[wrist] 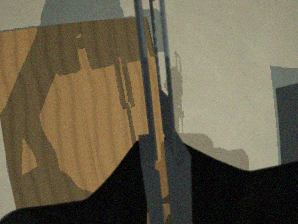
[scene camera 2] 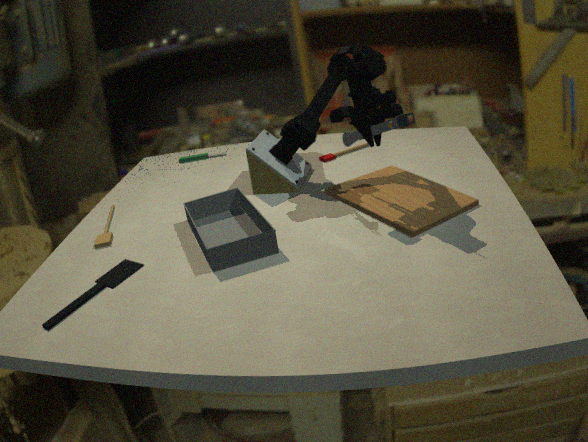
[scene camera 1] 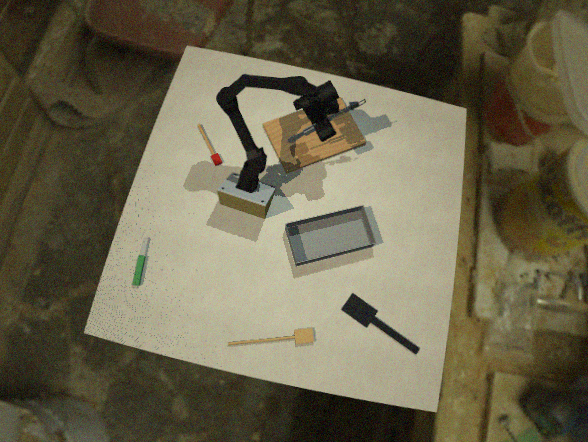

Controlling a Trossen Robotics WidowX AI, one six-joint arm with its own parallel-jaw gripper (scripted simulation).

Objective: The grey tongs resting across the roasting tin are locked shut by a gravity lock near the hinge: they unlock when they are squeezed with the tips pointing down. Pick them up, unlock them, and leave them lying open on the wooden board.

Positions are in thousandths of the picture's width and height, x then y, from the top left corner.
Labels:
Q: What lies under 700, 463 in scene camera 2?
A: A wooden board.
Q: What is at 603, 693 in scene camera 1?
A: A black spatula.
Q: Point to a wooden board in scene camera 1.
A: At 526, 338

